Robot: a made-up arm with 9 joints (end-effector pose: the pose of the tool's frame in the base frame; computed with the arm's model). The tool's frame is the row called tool.
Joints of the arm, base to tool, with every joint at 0 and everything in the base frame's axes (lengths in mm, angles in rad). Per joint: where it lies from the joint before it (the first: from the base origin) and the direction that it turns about. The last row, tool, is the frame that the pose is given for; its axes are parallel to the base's.
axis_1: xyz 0 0 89 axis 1 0 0
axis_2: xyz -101 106 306 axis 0 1 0
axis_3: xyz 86 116 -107 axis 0 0 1
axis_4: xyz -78 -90 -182 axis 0 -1 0
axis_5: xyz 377 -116 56 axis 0 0 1
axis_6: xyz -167 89 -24 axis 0 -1 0
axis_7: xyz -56 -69 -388 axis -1 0 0
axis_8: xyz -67 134 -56 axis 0 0 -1
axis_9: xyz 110 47 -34 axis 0 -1 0
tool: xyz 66 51 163
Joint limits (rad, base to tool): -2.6..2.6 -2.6..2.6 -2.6..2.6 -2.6..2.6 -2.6..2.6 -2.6..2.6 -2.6..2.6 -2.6..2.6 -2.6..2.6
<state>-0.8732 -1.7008 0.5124 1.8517 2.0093 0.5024 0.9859 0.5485 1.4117</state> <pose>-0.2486 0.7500 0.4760 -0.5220 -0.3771 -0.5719</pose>
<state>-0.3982 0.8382 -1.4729 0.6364 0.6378 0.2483 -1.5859 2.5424 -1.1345</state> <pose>-0.7510 -0.0670 0.1245 1.9701 0.4191 -2.3186</pose>
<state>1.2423 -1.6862 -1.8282 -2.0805 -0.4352 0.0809 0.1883 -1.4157 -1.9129</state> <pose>0.0409 -0.5099 1.2158 0.5462 -0.7227 2.0919</pose>
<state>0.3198 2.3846 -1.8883 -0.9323 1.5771 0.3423 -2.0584 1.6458 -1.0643</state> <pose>-0.5645 0.2846 1.1109 -1.3538 -0.2926 1.2071</pose>
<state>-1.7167 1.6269 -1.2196 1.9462 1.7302 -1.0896 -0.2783 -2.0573 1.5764</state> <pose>0.0285 1.0271 -0.2275 -0.4681 1.3934 -0.9032</pose>
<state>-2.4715 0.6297 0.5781 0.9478 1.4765 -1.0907 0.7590 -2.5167 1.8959</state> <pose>0.4258 0.2126 0.4375 0.0236 2.2082 -1.1768</pose>
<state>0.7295 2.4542 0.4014 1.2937 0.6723 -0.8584 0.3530 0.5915 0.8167</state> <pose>-0.6225 -0.3764 0.4254 0.7887 0.4794 0.8271</pose>
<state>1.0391 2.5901 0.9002 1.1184 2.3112 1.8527 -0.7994 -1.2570 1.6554</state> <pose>-0.4056 -0.2130 0.4457 0.5299 0.4263 1.3870</pose>
